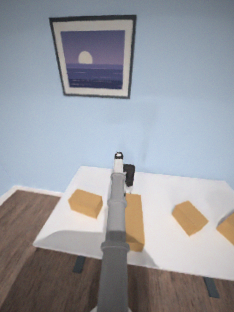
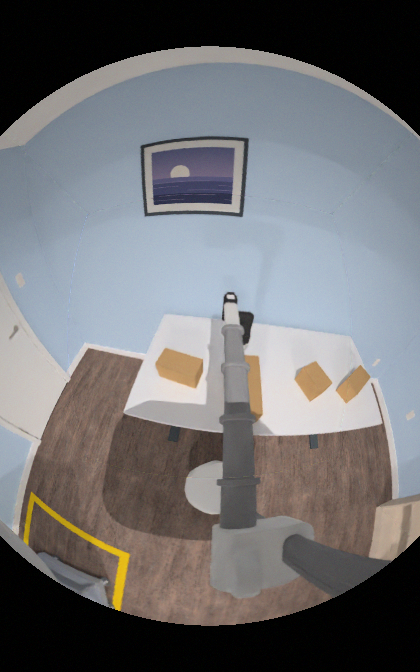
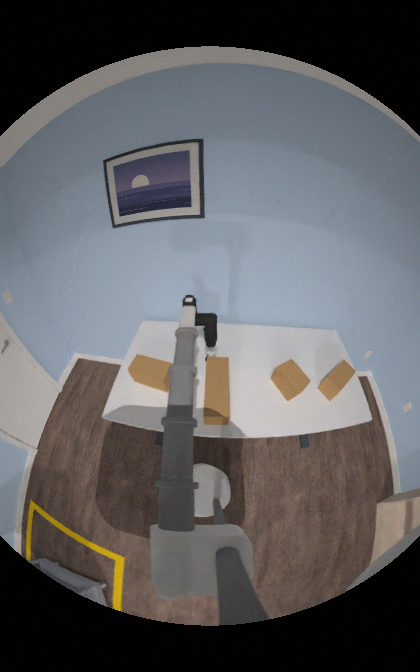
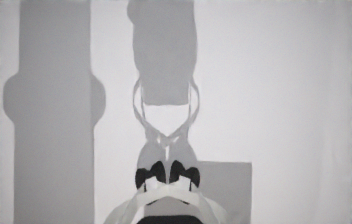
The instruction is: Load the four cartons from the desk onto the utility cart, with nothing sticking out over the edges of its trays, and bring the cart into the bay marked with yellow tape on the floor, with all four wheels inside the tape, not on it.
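Places are measured from the robot's base along level axes (x ahead, y right, z down), in centimetres.
Where they show: gripper, fingertip midpoint: [image 4: 167, 174].
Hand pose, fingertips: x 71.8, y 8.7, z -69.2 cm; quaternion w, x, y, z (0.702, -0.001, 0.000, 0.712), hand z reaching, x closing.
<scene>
Each offset is from my fingertips to the centre of the thing. "spot": to the spot under its first point. Level surfaces: height alone.
Four tan cartons stand apart on the white desk {dz +0.0 cm} [image 1: 165, 195] [image 2: 280, 350] [image 3: 250, 347]: a left carton {dz -5.9, dx -11.6, dy -31.1 cm} [image 1: 85, 203] [image 2: 180, 367] [image 3: 150, 372], a long carton {dz -5.9, dx -21.5, dy +2.4 cm} [image 1: 134, 222] [image 2: 254, 387] [image 3: 217, 390] beside the arm, a turned carton {dz -5.9, dx -18.6, dy +40.5 cm} [image 1: 190, 218] [image 2: 313, 381] [image 3: 290, 380] and a far-right carton {spot: dz -8.2, dx -26.0, dy +61.5 cm} [image 1: 228, 228] [image 2: 353, 384] [image 3: 337, 380]. My gripper [image 3: 208, 356] [image 4: 167, 174] is shut and empty, above the desk behind the long carton's far end. A grey cart [image 2: 80, 580] [image 3: 75, 580] shows in part at the lower left, beside yellow tape [image 2: 121, 580] [image 3: 118, 580]; its wheels are hidden.
The telescoping arm [image 1: 117, 220] [image 2: 236, 390] [image 3: 181, 390] crosses the desk's front edge. A pale round disc [image 2: 202, 487] [image 3: 207, 490] is low in front of the desk. A beige box-like object [image 2: 392, 525] [image 3: 392, 525] stands at the right. A wall is behind the desk.
</scene>
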